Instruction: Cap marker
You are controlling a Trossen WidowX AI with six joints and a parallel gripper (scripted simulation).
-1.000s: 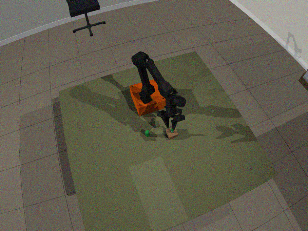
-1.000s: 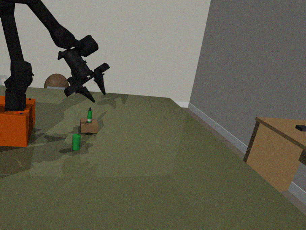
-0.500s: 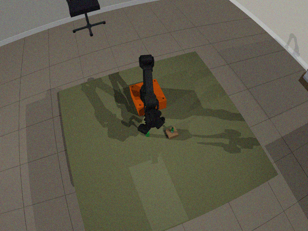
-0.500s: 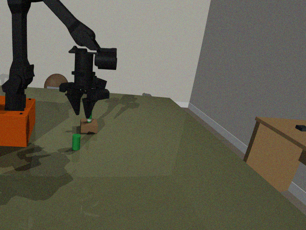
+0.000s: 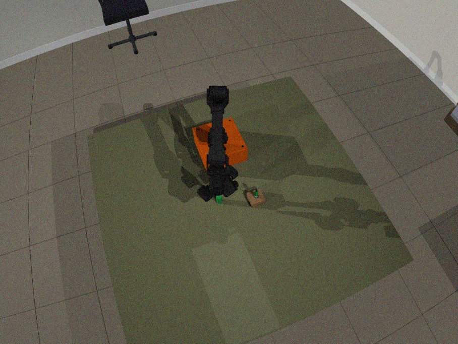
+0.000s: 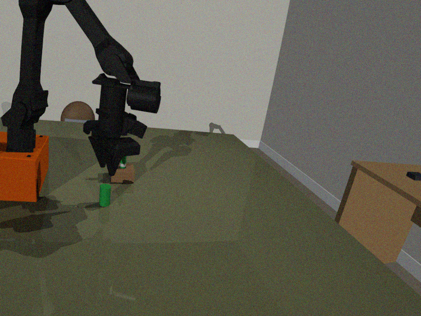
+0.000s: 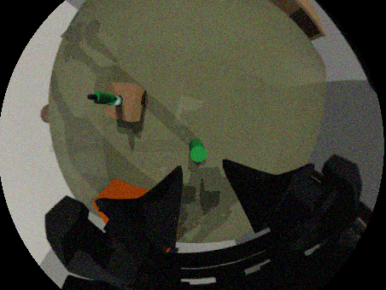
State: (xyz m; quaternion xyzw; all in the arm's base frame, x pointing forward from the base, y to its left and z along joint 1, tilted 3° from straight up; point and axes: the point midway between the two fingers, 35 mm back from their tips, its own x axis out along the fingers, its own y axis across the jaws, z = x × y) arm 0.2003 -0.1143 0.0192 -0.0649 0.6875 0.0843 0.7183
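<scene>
My gripper tip is 60 mm above the green cap. Round my gripper tip: holder block (80 mm ahead, 150 mm to the left, 70 mm below).
</scene>
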